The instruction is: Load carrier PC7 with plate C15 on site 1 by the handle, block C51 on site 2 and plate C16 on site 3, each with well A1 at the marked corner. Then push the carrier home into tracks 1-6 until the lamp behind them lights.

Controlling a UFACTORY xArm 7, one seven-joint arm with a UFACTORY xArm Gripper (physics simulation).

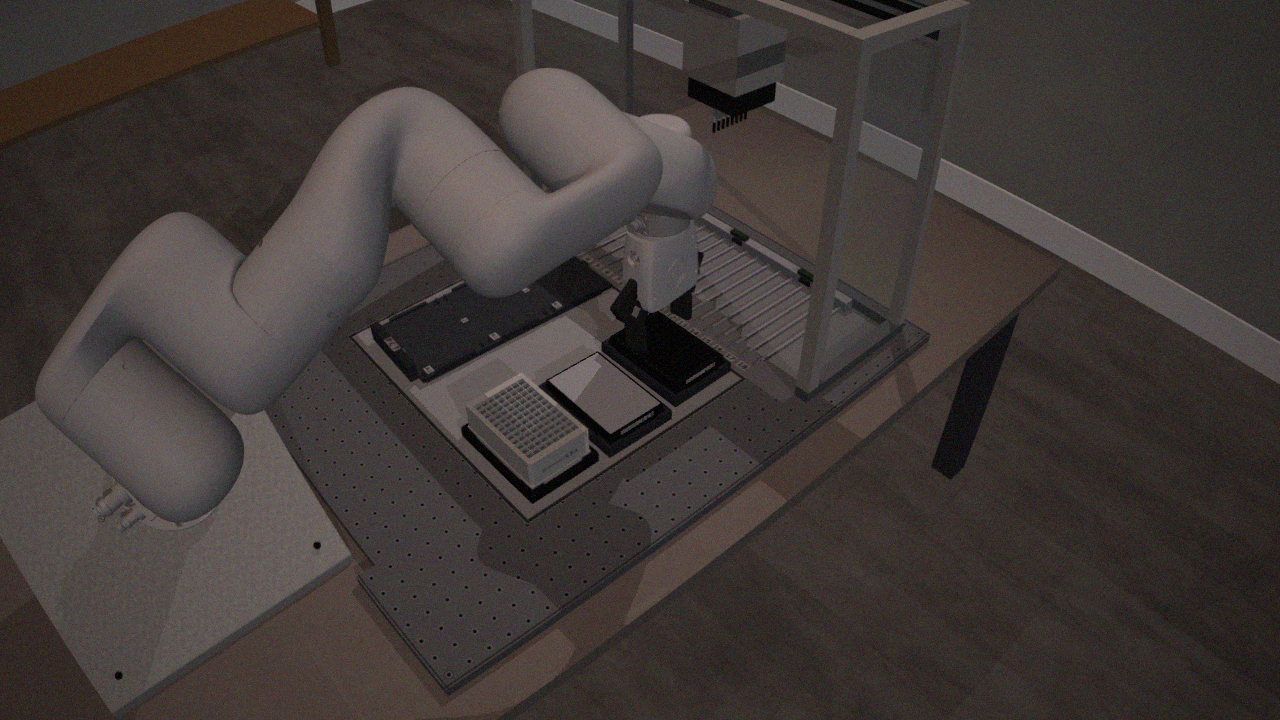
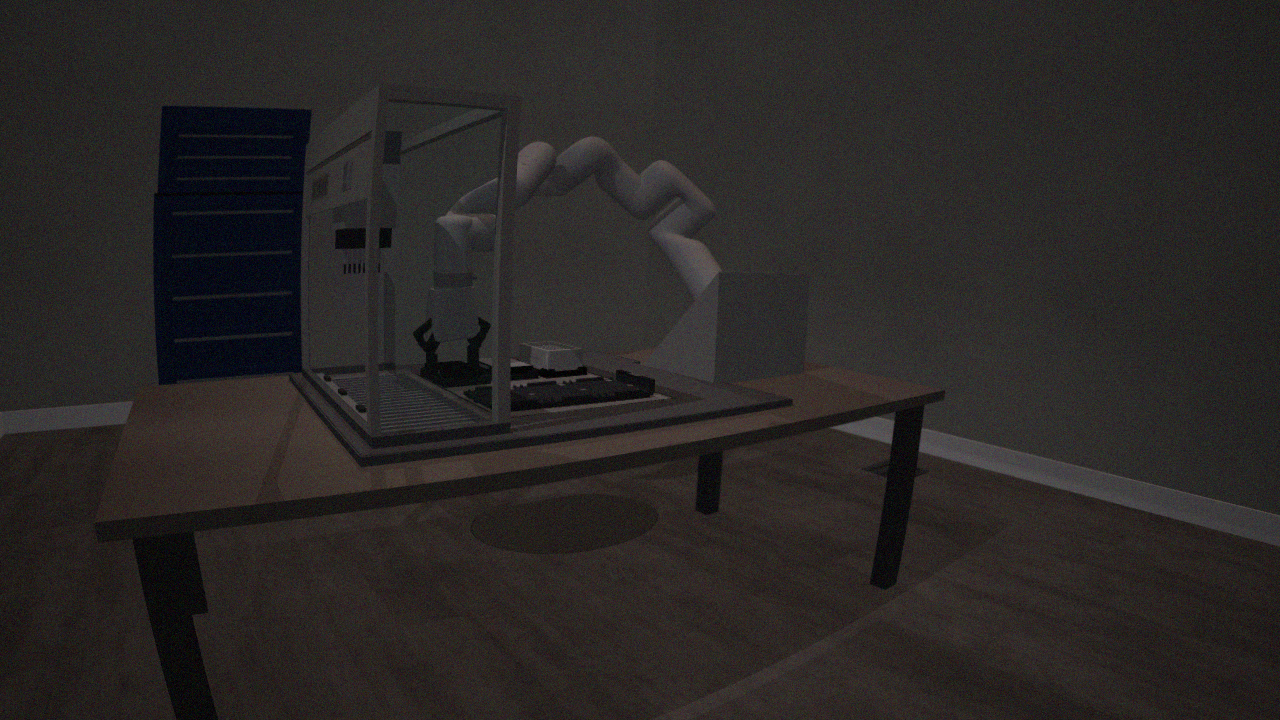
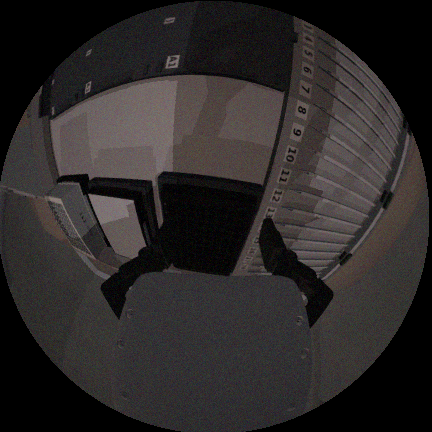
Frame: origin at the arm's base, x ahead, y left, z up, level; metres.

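Seen in the pictures: gripper, between the fingertips: [image 1: 658,331] [image 2: 452,370] [image 3: 218,228]; arm's base, origin of its link: [image 2: 724,312].
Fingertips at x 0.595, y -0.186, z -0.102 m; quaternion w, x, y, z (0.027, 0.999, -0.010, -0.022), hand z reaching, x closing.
Note:
Offsets run from my fingertips to a thing's top centre. "pt": to the spot under its first point. Level surfaces: height alone.
The long dark carrier {0.090 m back, 0.222 m left, 0.005 m up} [image 1: 465,319] [image 2: 559,392] [image 3: 125,50] lies on the pale mat; no labware shows on its visible sites. A black plate {0.017 m back, 0.026 m right, 0.001 m up} [image 1: 675,351] [image 3: 210,220] sits on the nest nearest the numbered tracks. Beside it is a plate with a pale top {0.131 m back, 0.018 m right, 0.001 m up} [image 1: 604,392] [image 3: 117,215], and then the white deep-well block {0.240 m back, 0.005 m left, 0.029 m up} [image 1: 528,425] [image 2: 552,356] [image 3: 75,215]. Which plate is C15 or C16 cannot be read. My gripper [image 1: 659,329] [image 2: 452,368] [image 3: 218,228] is open and low over the black plate, fingers towards its two opposite sides. Contact cannot be judged.
The track deck {0.025 m down} [image 1: 751,295] [image 3: 330,175] has raised rails and number labels. A framed enclosure [image 1: 836,214] [image 2: 505,268] stands over it, with a pipetting head {pt 0.170 m ahead, 0.019 m left, 0.273 m up} [image 1: 733,94] hanging inside. Perforated plate {0.025 m down} [image 1: 402,537] surrounds the mat. A blue cabinet [image 2: 232,232] stands behind.

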